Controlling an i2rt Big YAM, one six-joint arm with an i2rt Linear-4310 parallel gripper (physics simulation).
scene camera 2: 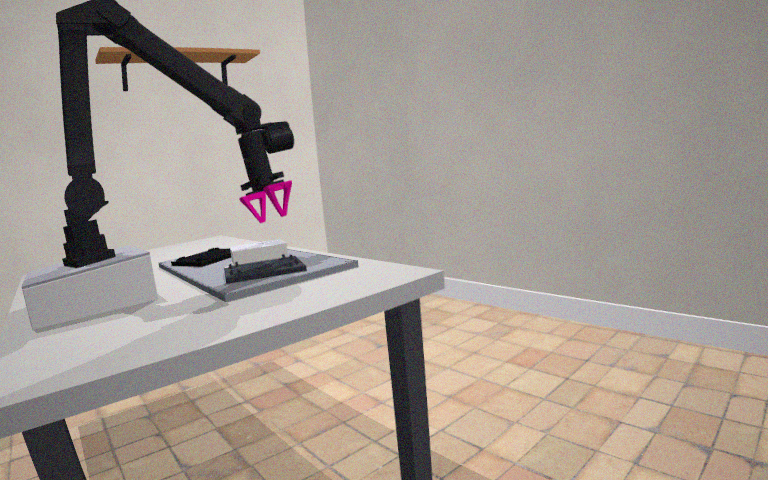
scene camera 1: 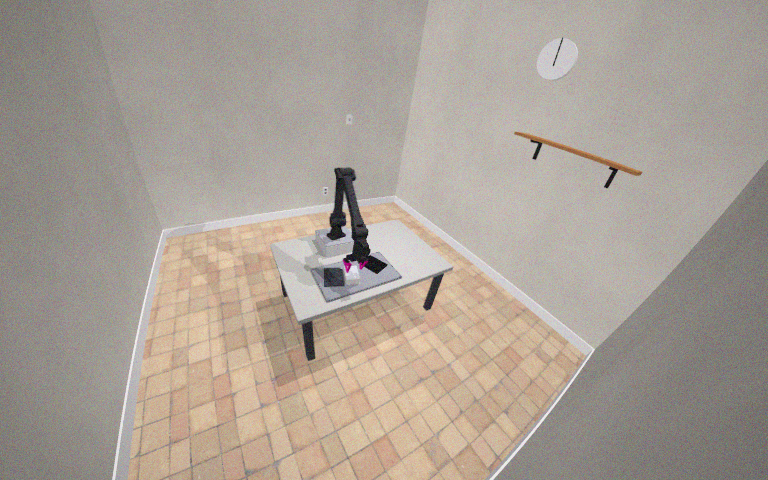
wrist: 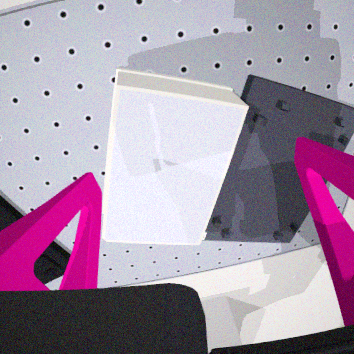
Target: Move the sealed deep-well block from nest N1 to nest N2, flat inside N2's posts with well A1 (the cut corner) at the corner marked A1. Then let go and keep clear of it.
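Where they show: gripper, fingertip midpoint: (scene camera 2: 273,219) (scene camera 1: 353,270) (wrist: 193,165); arm's base, origin of the base link: (scene camera 2: 89,261) (scene camera 1: 336,235).
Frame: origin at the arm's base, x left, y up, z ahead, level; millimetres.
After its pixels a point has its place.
The white sealed block (scene camera 1: 351,275) @(x -143, y -32, z 377 mm) (scene camera 2: 259,252) @(x -159, y -43, z 333 mm) (wrist: 170,170) @(x -129, y -32, z 362 mm) stands between the two dark nests, with its broad pale face toward the wrist camera. A bevelled corner shows at its upper right in the wrist view. One dark nest (scene camera 1: 333,277) @(x -226, y -62, z 304 mm) (scene camera 2: 266,270) @(x -261, y -62, z 270 mm) (wrist: 265,170) @(x -206, y -62, z 309 mm) with small posts is close beside it and looks empty; whether the block overlaps its edge is unclear. The other black nest (scene camera 1: 375,264) @(x 81, y -62, z 356 mm) (scene camera 2: 202,257) @(x 67, y -63, z 310 mm) lies on the block's other side. The N1, N2 and A1 marks are not readable. My gripper (scene camera 1: 355,269) @(x -143, y 21, z 396 mm) (scene camera 2: 272,218) @(x -143, y 21, z 396 mm) (wrist: 193,165) @(x -143, y 21, z 396 mm) is open and empty, above the block.
Both nests sit on a grey perforated board (scene camera 1: 382,277) @(x 39, y -71, z 473 mm) (scene camera 2: 334,262) @(x -317, y -74, z 408 mm) (wrist: 30,77) @(x -59, y -73, z 448 mm) on the table (scene camera 1: 407,243) @(x 502, y -87, z 283 mm) (scene camera 2: 339,288) @(x -437, y -87, z 292 mm). The arm's pale base box (scene camera 1: 335,247) @(x -72, y -17, z 98 mm) (scene camera 2: 93,297) @(x -110, y -54, z -36 mm) stands behind the board. A wooden shelf (scene camera 1: 577,151) (scene camera 2: 186,54) is on the wall, away from the table.
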